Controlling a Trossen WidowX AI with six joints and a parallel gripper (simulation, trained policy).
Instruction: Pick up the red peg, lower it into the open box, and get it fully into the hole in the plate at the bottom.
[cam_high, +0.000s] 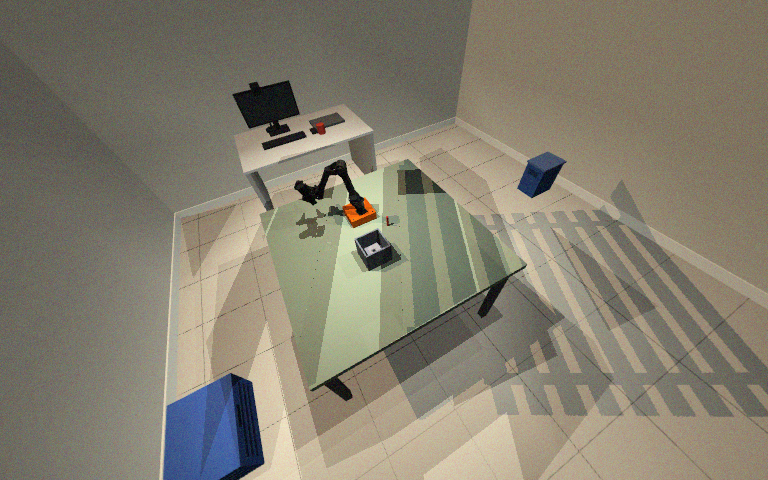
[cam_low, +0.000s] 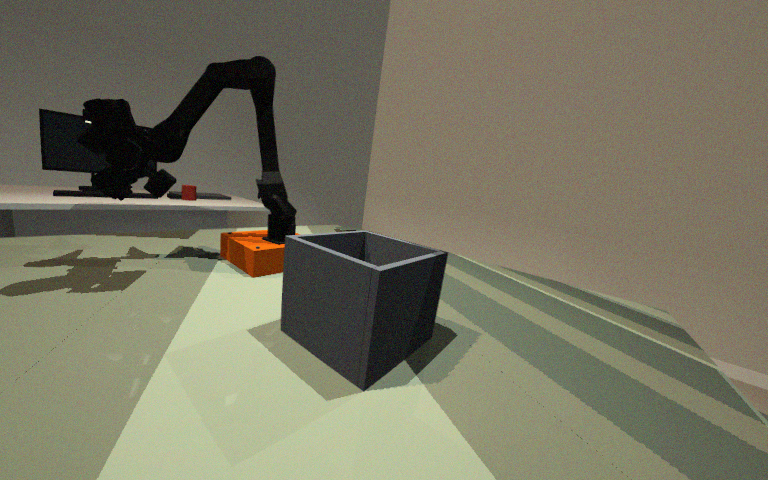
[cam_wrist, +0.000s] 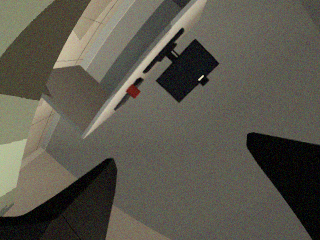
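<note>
The red peg is 520 mm ahead of my gripper tip, 290 mm to the left of it and 160 mm below it. Round my gripper tip: plate 680 mm ahead, 70 mm to the left, 160 mm below.
</note>
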